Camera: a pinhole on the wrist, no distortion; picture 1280 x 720 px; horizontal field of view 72.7 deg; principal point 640.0 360.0 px. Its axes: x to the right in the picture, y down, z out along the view. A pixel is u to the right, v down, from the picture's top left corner.
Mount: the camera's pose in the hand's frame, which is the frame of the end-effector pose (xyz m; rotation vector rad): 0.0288 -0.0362 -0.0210 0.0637 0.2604 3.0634
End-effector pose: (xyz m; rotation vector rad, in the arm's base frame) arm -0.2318 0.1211 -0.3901 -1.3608 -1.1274 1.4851
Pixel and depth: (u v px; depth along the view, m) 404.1 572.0 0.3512
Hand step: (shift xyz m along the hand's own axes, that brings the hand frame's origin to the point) 0.1349 -0.0683 0.3360
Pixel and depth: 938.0 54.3 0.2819
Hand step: -0.0481 0.1151 0.2432
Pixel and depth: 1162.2 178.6 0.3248
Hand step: -0.1462 0.0983 0.2943
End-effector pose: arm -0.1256 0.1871 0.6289 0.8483 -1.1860 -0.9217
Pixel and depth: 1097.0 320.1 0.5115
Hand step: -0.2137 0.0911 0.4883
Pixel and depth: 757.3 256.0 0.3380
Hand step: 0.0017 0.0632 0.3066
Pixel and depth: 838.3 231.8 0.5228
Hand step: -0.0607 0.1353 0.4850
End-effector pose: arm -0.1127 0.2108 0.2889 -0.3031 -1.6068 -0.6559
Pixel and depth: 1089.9 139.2 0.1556
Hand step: -0.0417 0.0343 0.1284
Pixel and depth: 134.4 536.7 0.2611
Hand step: 0.1890 -0.0553 0.2397
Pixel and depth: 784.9 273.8 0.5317
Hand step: -0.0313 0.1107 0.4968
